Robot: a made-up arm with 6 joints.
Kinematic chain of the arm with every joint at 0, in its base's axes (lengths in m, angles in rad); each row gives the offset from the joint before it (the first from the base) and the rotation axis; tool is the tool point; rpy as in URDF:
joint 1: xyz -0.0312 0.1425 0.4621 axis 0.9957 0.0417 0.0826
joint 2: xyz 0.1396 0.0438 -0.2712 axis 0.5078 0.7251 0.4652
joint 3: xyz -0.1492 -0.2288 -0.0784 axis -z
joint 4: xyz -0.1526 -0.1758 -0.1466 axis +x
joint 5: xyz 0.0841 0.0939 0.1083 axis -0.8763 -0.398 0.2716
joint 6: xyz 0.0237 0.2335 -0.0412 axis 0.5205 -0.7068 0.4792
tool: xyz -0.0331 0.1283 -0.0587 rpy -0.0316 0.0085 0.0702
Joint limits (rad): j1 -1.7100..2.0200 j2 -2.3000..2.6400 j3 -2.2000..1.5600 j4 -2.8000..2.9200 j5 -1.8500..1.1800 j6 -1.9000..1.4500
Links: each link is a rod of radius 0.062 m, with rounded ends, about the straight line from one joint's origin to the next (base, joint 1, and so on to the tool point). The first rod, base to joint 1, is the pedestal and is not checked.
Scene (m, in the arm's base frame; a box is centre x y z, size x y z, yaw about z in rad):
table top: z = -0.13
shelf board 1: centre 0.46 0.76 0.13 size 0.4 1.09 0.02 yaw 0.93
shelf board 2: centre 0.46 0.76 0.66 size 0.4 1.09 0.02 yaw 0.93
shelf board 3: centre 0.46 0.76 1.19 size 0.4 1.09 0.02 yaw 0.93
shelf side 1: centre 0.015 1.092 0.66 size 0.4 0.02 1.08 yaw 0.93
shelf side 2: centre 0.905 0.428 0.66 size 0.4 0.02 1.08 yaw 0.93
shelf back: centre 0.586 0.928 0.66 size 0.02 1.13 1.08 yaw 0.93
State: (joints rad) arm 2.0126 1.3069 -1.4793 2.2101 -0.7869 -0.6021
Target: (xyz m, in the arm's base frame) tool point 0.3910 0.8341 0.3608
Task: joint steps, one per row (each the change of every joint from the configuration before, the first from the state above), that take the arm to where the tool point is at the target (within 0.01 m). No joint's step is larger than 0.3 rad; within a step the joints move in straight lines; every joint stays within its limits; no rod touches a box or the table.
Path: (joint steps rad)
1: 0.0025 0.0326 -0.2203 -0.1791 -0.1699 -0.0920
2: 0.0024 0.0326 -0.2204 -0.1792 -0.1699 -0.0919
3: 0.0025 0.0326 -0.2203 -0.1791 -0.1698 -0.0920
4: -0.2486 -0.1571 -0.0299 -0.2172 0.1616 -0.0807
5: -0.2487 -0.1571 -0.0298 -0.2171 0.1616 -0.0808
6: 0.0022 0.0264 0.2415 0.1807 0.1146 0.0949
7: 0.0021 0.0263 0.2415 0.1806 0.1146 0.0949
8: 0.0022 0.0264 0.2416 0.1807 0.1146 0.0950
9: 0.0022 0.0263 0.2415 0.1807 0.1146 0.0949

